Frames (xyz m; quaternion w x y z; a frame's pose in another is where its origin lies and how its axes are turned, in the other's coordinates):
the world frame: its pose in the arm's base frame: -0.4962 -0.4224 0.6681 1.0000 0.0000 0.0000 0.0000
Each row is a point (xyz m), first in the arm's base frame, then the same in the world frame.
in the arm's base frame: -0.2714 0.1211 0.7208
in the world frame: 0.2248 0.5435 0.0527
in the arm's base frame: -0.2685 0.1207 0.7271
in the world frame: 0.2277 0.5431 0.0590
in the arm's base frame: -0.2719 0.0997 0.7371
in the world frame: 0.2243 0.5221 0.0690
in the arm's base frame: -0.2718 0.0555 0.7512
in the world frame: 0.2244 0.4779 0.0831
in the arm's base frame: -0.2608 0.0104 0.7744
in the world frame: 0.2354 0.4328 0.1063
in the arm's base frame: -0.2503 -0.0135 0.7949
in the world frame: 0.2459 0.4089 0.1268
